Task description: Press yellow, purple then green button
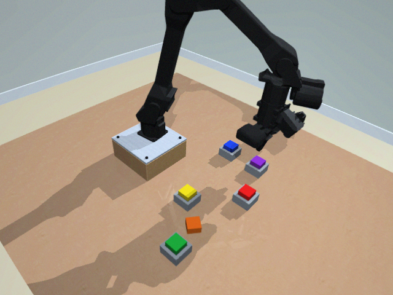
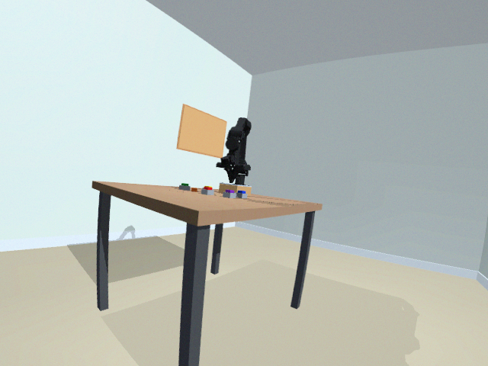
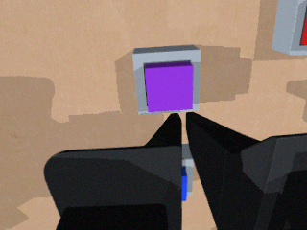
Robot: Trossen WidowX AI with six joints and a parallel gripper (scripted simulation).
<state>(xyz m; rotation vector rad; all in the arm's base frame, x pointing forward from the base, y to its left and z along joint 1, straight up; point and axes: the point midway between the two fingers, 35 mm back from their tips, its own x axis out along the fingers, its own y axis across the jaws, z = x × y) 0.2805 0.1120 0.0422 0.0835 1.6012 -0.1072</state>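
Right now my gripper tip is 40 mm above the purple button and 10 mm short of it. Also, from my gripper tip: red button 120 mm to the right, 40 mm below, 30 mm ahead; then blue button 90 mm behind, 40 mm below, 20 mm to the left; then yellow button 210 mm to the right, 80 mm behind, 40 mm below.
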